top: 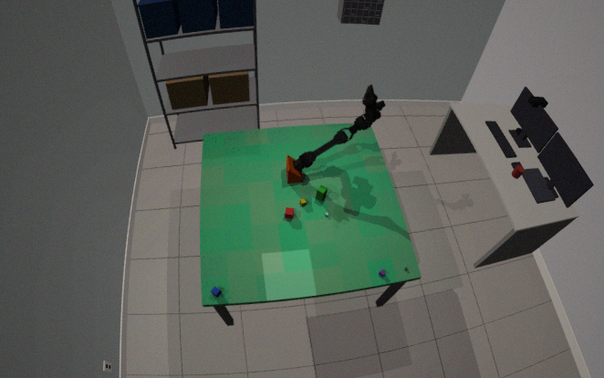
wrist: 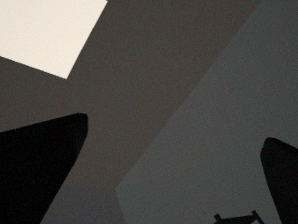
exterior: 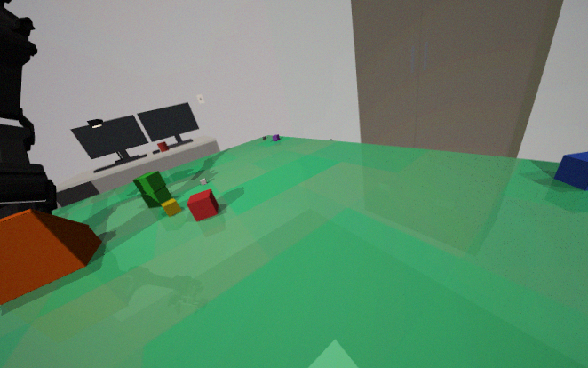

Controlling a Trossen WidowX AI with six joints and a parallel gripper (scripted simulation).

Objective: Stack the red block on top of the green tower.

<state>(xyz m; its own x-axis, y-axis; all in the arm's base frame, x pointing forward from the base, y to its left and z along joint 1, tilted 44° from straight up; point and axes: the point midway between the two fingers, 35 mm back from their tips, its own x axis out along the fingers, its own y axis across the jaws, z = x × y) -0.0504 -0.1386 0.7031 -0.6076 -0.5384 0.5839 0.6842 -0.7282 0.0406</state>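
My gripper tip is now 69 cm above the red block, 49 cm to the left of it and 32 cm short of it. Also, from my gripper tip: purple block (81 cm ahead, 70 cm below, 2 cm to the right); small yellow block (70 cm below, 39 cm to the right, 25 cm ahead); tiny white piece (71 cm below, 36 cm ahead, 26 cm to the right).
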